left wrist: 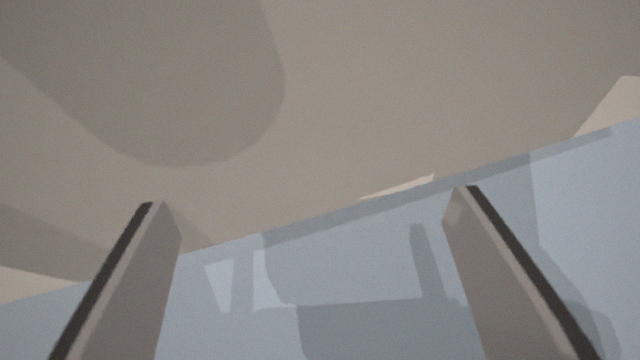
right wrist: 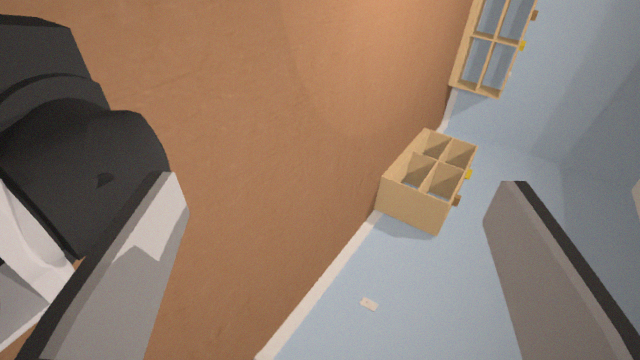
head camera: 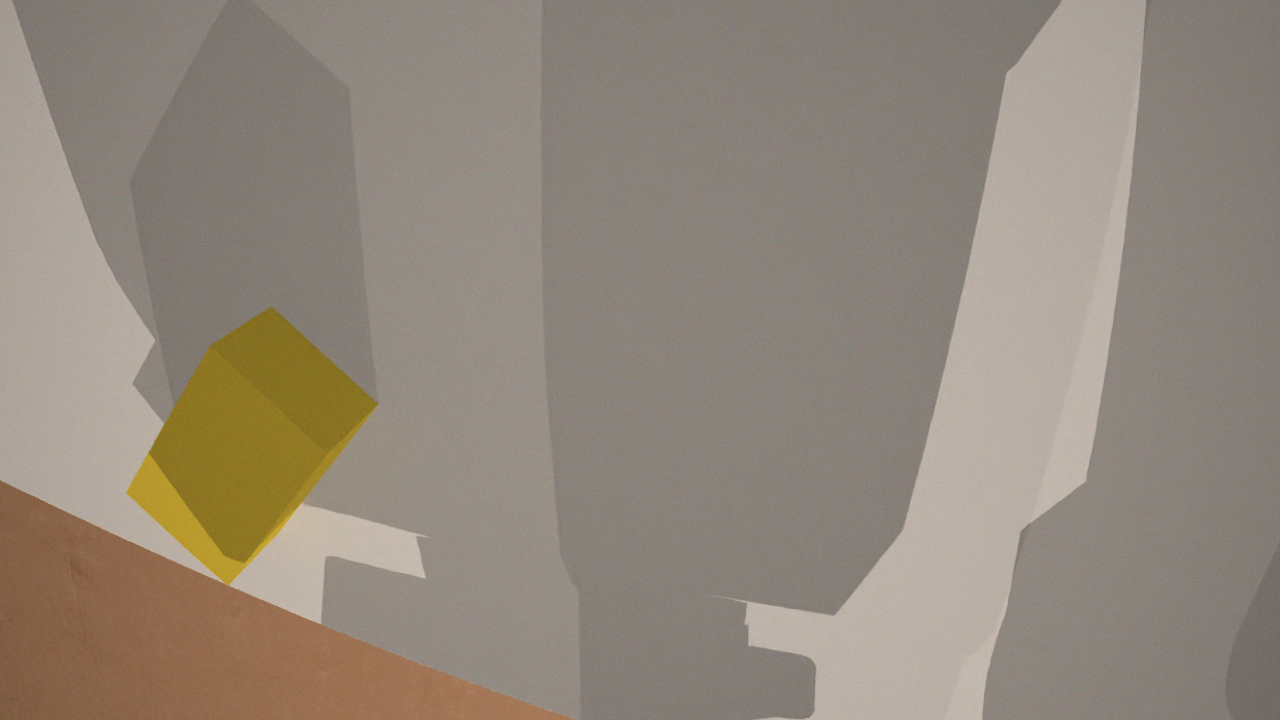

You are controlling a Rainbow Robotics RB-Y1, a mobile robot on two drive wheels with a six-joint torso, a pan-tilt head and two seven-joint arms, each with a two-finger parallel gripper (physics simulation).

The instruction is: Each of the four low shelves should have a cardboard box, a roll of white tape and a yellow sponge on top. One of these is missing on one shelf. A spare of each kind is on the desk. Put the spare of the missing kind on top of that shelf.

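Frame: origin at the robot's base, x ahead, y left, z up, level; centimetres.
Where they show: left gripper, fingertip midpoint: (left wrist: 311, 212); right gripper, fingertip midpoint: (right wrist: 336, 197).
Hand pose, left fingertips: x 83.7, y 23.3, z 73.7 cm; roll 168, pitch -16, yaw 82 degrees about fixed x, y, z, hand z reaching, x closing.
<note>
After its pixels a point has its place.
A yellow sponge (head camera: 259, 438) {x 23.1, y 21.5, z 76.6 cm} rests on the pale grey desk (head camera: 716, 268) {x 31.0, y 5.1, z 72.1 cm} (left wrist: 375, 75) {x 80.1, y 26.4, z 72.1 cm}, near its edge, at the left of the head view. My left gripper (left wrist: 311, 212) {x 83.7, y 23.3, z 73.7 cm} is open and empty, by the desk surface. No tape roll shows between its fingers. My right gripper (right wrist: 336, 197) {x -41.7, y -21.6, z 66.7 cm} is open and empty, above the floor. Between its fingers, far off, a low wooden shelf (right wrist: 415, 207) {x -244.9, y 181.9, z 35.9 cm} has a yellow sponge (right wrist: 468, 174) {x -333.6, y 196.7, z 63.3 cm} and a cardboard box (right wrist: 456, 200) {x -273.9, y 182.8, z 63.6 cm} on top; no white tape can be made out there. A second shelf (right wrist: 461, 60) {x -444.5, y 128.5, z 7.0 cm} bears a box (right wrist: 534, 15) {x -471.8, y 71.9, z 63.8 cm}, a sponge (right wrist: 522, 46) {x -465.2, y 103.9, z 63.8 cm} and a tiny pale spot.
The brown floor (right wrist: 240, 200) {x -92.6, y 61.0, z 0.1 cm} (head camera: 134, 626) {x -74.9, y 110.5, z 0.1 cm} meets the light blue wall (right wrist: 425, 300) {x -178.0, y 198.6, z 73.4 cm} (left wrist: 225, 330) {x 91.2, y 16.8, z 74.5 cm} along a white skirting board (right wrist: 320, 287) {x -143.1, y 193.0, z 5.0 cm}. A small pale plate (right wrist: 369, 304) {x -151.3, y 194.6, z 40.7 cm} is on the wall. Dark and white robot parts (right wrist: 75, 150) {x -44.9, y -6.7, z 31.7 cm} show at the left of the right wrist view. Broad shadows fall on the desk.
</note>
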